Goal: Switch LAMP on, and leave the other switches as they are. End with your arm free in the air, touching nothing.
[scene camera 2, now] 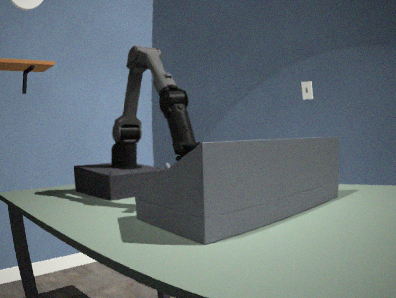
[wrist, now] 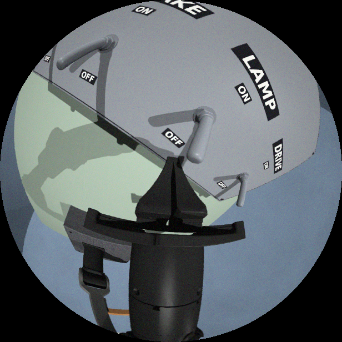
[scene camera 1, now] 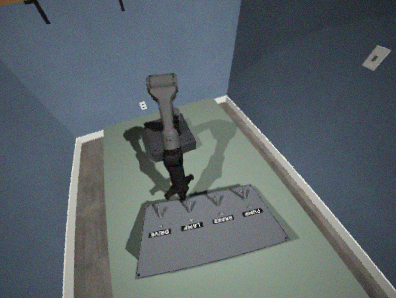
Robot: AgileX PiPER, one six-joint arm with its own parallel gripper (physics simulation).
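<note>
A grey sloped console [scene camera 1: 215, 245] [scene camera 2: 270, 185] [wrist: 160, 65] carries several lever switches. The LAMP lever [scene camera 1: 189, 205] [wrist: 200, 137] leans to its OFF side, away from its ON label [wrist: 243, 94]. The BRAKE lever [scene camera 1: 216, 199] [wrist: 85, 53], the DRIVE lever [scene camera 1: 160, 210] [wrist: 241, 191] and the PUMP lever [scene camera 1: 243, 193] also lean to the OFF side. My gripper [scene camera 1: 183, 199] [wrist: 171, 162] is shut and empty. Its tips are close beside the free end of the LAMP lever, near the console's lower edge; I cannot tell if they touch. In scene camera 2 the fingertips are hidden behind the console.
The console stands on a green table [scene camera 1: 260, 270] [scene camera 2: 280, 250]. The arm's dark base block [scene camera 1: 187, 142] [scene camera 2: 92, 181] is on the table on the levers' side of the console. An orange wall shelf [scene camera 2: 25, 65] is far off behind the arm.
</note>
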